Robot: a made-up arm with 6 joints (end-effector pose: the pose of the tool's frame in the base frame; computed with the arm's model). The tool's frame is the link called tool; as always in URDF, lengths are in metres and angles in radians.
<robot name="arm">
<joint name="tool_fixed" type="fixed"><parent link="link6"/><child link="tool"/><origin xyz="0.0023 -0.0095 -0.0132" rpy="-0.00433 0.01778 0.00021"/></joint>
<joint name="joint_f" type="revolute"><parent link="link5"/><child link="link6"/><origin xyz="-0.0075 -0.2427 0.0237"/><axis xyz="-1 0 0"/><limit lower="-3.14" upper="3.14" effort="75" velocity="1.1"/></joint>
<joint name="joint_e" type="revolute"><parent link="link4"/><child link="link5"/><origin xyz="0.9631 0.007 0.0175"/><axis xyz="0 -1 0"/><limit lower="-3.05" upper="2.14" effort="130" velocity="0.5"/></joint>
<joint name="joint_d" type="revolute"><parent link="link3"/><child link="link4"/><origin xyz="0.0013 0.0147 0.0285"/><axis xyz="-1 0 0"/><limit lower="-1.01" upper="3.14" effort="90" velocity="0.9"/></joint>
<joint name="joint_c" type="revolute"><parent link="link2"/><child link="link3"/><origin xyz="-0.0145 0.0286 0.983"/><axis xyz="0 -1 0"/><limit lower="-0.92" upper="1.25" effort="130" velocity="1"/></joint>
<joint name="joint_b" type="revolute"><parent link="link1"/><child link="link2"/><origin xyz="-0.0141 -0.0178 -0.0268"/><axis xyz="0 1 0"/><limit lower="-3.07" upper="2.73" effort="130" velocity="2.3"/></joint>
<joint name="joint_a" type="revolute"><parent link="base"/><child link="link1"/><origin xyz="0.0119 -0.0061 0.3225"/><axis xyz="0 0 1"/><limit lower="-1.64" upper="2.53" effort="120" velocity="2.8"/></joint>
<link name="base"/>
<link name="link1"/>
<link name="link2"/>
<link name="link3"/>
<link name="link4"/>
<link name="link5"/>
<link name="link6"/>
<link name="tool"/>
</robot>
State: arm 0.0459 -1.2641 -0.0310 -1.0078 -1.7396 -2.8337
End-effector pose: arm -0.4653 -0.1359 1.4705 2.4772 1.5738 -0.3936
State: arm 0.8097 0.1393 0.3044 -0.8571 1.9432 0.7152
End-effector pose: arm 0.8528 0.6690 1.2710 0.7328 -1.1908 -0.7305
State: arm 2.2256 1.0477 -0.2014 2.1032 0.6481 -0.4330
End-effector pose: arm -0.9374 0.9603 -0.0365 1.1592 0.5899 -2.0835
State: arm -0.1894 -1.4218 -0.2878 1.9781 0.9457 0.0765
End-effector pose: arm -0.7561 0.2850 1.3945 -2.4170 -1.0586 -0.3511
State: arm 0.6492 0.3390 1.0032 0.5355 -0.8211 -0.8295
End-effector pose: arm 0.8702 0.4434 1.9572 0.3957 0.1459 0.2498
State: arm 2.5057 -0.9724 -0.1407 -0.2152 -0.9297 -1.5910
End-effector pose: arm 0.2800 0.0423 1.5637 0.4035 2.1225 1.7695
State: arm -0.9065 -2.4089 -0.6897 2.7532 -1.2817 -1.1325
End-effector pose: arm -0.3463 0.8501 0.5031 0.5660 1.4831 2.3031
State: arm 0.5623 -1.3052 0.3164 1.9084 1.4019 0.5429
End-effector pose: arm -1.1316 -0.5814 1.4718 1.7948 2.1537 0.8538
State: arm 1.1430 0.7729 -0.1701 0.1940 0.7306 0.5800
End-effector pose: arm 0.7484 1.0901 0.3027 -0.7505 -0.2505 1.2846
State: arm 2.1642 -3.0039 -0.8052 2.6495 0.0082 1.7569
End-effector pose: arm 0.2245 -0.8008 0.0382 -1.5251 -0.1751 -1.4057
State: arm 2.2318 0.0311 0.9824 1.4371 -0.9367 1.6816
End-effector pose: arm -0.2292 0.2480 2.2464 -1.7902 -1.3995 0.0675
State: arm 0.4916 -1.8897 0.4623 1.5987 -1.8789 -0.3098
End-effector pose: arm -1.6167 -0.8189 0.4761 1.1456 -0.2771 -0.8996
